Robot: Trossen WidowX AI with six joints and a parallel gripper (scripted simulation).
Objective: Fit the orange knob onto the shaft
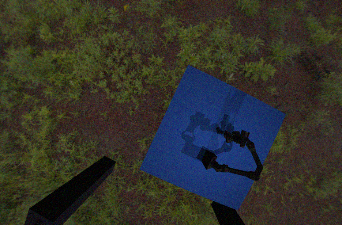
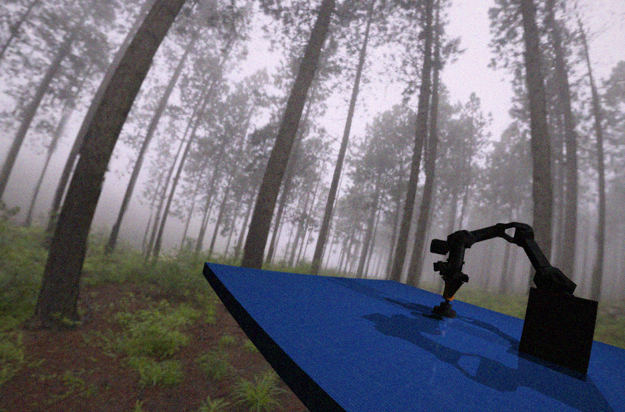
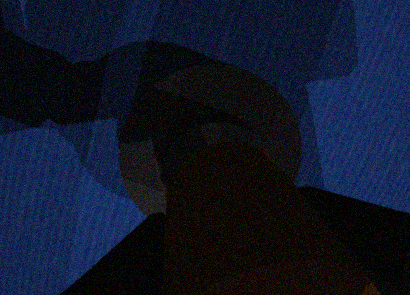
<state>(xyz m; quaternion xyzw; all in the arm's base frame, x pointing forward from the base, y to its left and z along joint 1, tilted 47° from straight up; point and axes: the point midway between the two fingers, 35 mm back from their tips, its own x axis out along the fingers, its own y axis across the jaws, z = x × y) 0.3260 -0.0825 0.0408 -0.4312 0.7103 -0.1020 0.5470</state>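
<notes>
Now: the orange knob 2 cm above my gripper tip. From my gripper tip the other things lie so: dark round pedestal 4 cm below.
</notes>
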